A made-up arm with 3 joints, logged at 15 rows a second.
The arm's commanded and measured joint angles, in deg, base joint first. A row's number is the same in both.
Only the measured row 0 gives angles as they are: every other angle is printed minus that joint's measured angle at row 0.
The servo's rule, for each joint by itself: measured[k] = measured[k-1] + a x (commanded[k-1-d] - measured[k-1]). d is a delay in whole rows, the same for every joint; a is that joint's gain. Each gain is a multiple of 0.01, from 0.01 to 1. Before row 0 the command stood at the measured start. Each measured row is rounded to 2 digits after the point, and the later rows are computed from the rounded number. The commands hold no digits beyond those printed.
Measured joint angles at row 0:
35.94, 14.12, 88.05
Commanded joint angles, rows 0 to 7:
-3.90, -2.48, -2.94
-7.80, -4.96, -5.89
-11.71, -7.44, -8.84
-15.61, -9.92, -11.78
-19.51, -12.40, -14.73
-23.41, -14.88, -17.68
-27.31, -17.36, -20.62
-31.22, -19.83, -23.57
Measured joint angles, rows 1 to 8:
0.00, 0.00, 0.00
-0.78, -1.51, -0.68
-2.18, -3.61, -1.88
-4.09, -5.95, -3.48
-6.39, -8.37, -5.39
-9.01, -10.83, -7.54
-11.89, -13.30, -9.87
-14.97, -15.78, -12.34
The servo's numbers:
d 1
a 0.20 0.61 0.23

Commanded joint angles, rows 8 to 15:
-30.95, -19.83, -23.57
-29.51, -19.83, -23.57
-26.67, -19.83, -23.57
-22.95, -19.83, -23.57
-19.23, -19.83, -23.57
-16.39, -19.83, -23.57
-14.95, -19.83, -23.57
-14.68, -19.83, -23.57
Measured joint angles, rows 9 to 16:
-18.22, -18.25, -14.92
-20.77, -19.21, -16.91
-22.52, -19.59, -18.44
-23.35, -19.74, -19.62
-23.27, -19.79, -20.53
-22.46, -19.81, -21.23
-21.25, -19.82, -21.77
-19.99, -19.83, -22.18

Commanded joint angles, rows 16 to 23:
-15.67, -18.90, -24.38
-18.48, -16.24, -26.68
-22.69, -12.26, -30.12
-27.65, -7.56, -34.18
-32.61, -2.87, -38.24
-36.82, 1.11, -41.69
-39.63, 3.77, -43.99
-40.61, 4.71, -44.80
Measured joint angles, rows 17 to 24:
-18.93, -19.83, -22.50
-18.28, -19.26, -22.93
-18.32, -17.42, -23.79
-19.19, -14.27, -25.25
-20.88, -10.18, -27.30
-23.23, -5.72, -29.82
-25.95, -1.55, -32.55
-28.69, 1.70, -35.18

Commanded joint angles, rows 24 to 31:
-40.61, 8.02, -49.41
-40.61, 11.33, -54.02
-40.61, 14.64, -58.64
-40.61, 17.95, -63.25
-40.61, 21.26, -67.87
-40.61, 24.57, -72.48
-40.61, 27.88, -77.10
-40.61, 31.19, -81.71
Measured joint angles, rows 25 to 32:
-31.07, 3.54, -37.39
-32.98, 6.27, -40.15
-34.51, 9.36, -43.34
-35.73, 12.58, -46.86
-36.71, 15.86, -50.63
-37.49, 19.15, -54.60
-38.11, 22.46, -58.71
-38.61, 25.77, -62.94

